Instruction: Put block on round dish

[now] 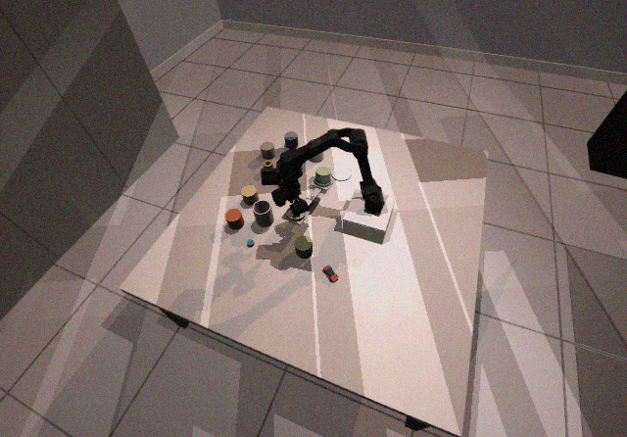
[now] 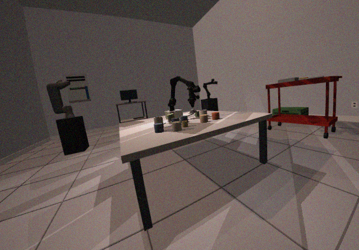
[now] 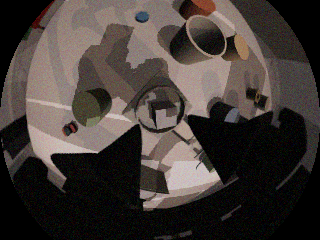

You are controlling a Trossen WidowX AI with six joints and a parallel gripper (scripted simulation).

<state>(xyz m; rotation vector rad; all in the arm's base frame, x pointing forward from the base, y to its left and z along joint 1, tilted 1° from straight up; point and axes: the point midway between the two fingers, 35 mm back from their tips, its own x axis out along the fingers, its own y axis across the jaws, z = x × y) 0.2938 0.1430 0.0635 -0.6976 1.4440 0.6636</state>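
My gripper tip is now 37 cm to the left of the pale round dish, 12 cm above it and 6 cm past it. The rest, counted from my gripper tip: balance: 13 cm to the right, 9 cm below; small blue disc: 16 cm to the left, 14 cm ahead, 12 cm below; orange cylinder: 25 cm ahead, 9 cm below, 8 cm to the left.
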